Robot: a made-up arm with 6 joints. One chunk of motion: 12 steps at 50 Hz.
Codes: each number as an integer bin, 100 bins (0 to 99) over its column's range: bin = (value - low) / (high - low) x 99, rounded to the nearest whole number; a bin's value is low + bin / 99 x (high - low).
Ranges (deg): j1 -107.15..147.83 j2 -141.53..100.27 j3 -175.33..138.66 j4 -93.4..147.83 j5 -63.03..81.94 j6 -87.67..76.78
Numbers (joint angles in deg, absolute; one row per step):
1: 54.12 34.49 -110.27 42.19 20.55 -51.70
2: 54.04 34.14 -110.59 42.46 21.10 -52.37
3: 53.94 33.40 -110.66 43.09 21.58 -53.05
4: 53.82 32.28 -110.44 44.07 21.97 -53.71
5: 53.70 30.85 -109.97 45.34 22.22 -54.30
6: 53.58 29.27 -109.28 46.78 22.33 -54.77
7: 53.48 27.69 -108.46 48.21 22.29 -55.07
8: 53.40 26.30 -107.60 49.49 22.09 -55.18
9: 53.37 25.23 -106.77 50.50 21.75 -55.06
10: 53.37 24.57 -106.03 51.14 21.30 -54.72
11: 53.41 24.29 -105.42 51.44 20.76 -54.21
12: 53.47 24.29 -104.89 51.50 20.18 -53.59
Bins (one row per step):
1: 63 72 21 56 57 22
2: 63 72 20 56 57 21
3: 63 72 20 56 58 21
4: 62 71 20 56 58 20
5: 62 71 21 57 58 20
6: 62 70 21 58 58 20
7: 62 69 21 58 58 20
8: 62 69 21 59 58 20
9: 62 68 22 59 58 20
10: 62 68 22 59 58 20
11: 62 68 22 59 57 20
12: 62 68 22 59 57 21

